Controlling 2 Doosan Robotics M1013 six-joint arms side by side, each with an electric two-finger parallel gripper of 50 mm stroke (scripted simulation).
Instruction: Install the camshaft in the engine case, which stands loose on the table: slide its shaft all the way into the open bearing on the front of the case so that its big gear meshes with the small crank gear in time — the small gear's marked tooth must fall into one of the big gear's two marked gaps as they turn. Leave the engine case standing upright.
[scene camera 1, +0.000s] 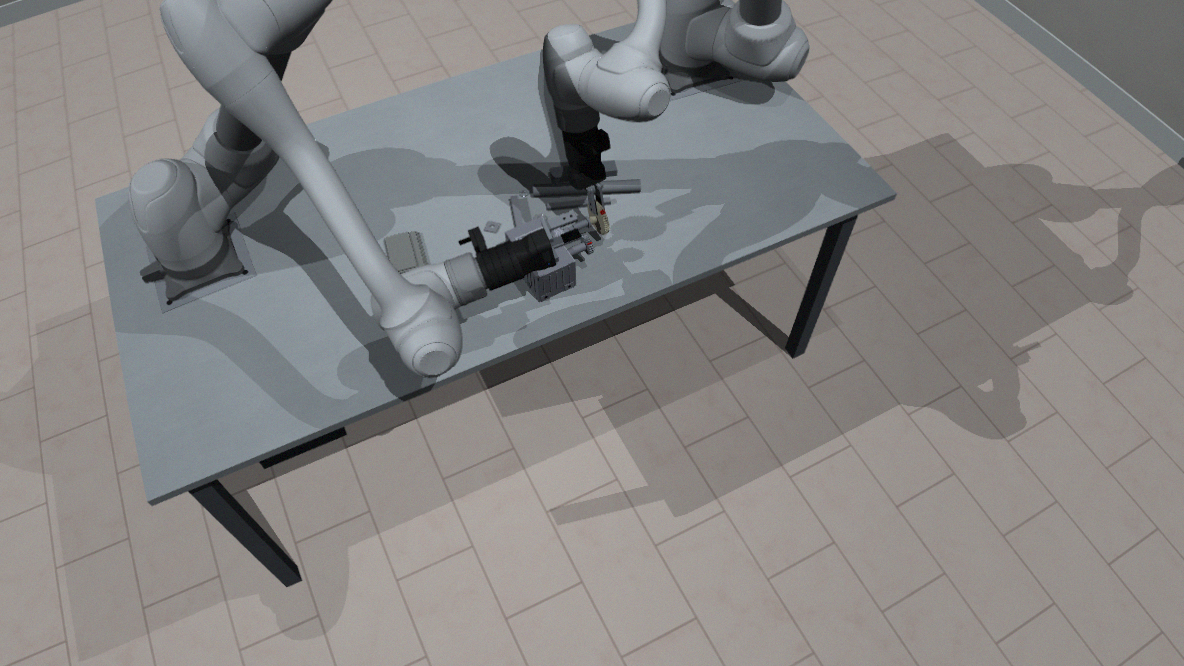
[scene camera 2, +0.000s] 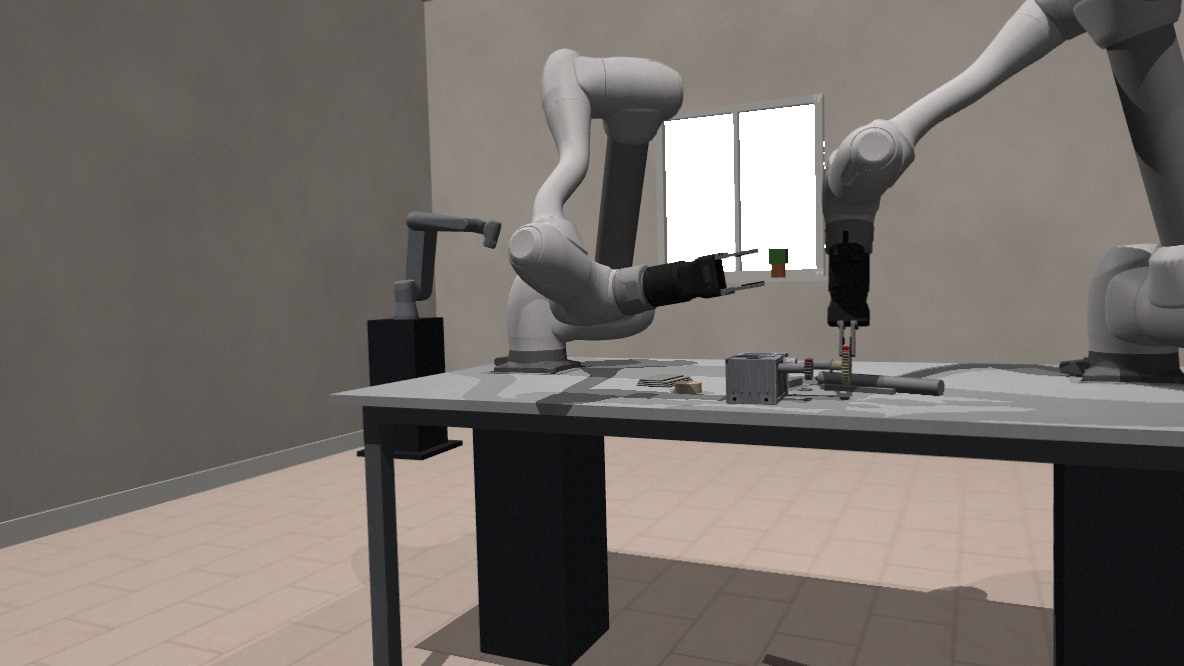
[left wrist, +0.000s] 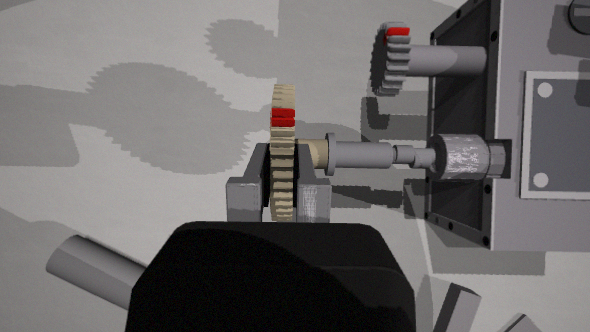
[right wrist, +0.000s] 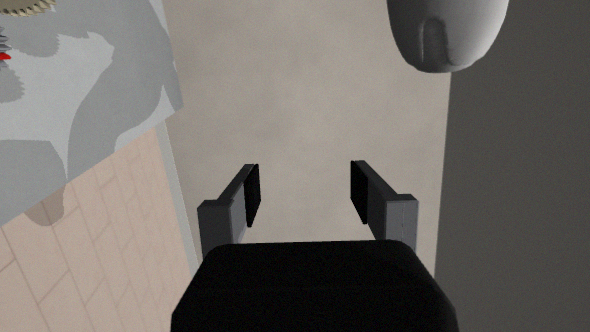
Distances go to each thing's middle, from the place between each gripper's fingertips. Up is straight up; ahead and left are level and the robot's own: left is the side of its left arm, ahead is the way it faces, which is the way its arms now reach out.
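The small crank gear (left wrist: 390, 57) is 6 cm to the right of my left hand, 7 cm ahead of it and 3 cm below it. There's a ribbed plate stack (scene camera 1: 405, 250) as well, and from my left hand that's 41 cm to the right, 16 cm behind and 9 cm below.
From my right hand (scene camera 2: 759, 267), the small crank gear is 180 mm below, 90 mm to the left and 80 mm behind. As for the ribbed plate stack, it's 310 mm behind my right hand, 260 mm to the right of it and 240 mm below it.
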